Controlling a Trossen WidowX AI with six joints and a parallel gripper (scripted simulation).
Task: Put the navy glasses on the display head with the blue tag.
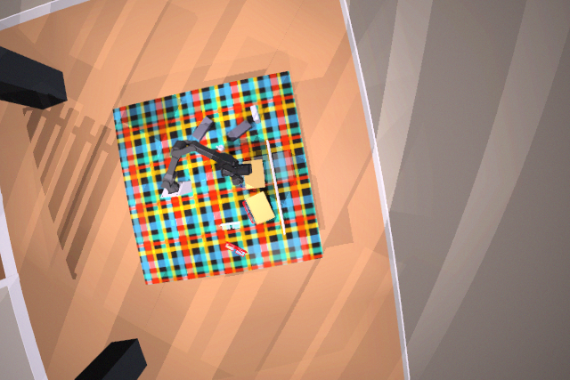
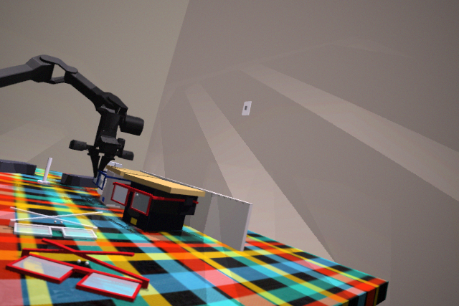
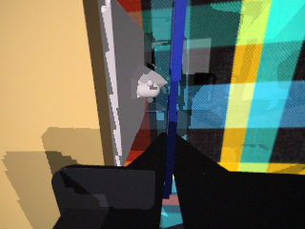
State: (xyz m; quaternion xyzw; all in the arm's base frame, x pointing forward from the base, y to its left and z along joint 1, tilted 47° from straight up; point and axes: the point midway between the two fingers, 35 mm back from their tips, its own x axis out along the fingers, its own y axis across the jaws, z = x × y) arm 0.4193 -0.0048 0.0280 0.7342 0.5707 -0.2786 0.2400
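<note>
My gripper tip is now 6 cm short of the white display head, 5 cm to the left of it and 1 cm above it. From my gripper tip the other things lie so: black display head 27 cm to the right, 4 cm ahead, 1 cm below; grey post 18 cm to the left, 10 cm behind, 4 cm below; white upright panel 20 cm ahead, 16 cm to the right, 1 cm below.
</note>
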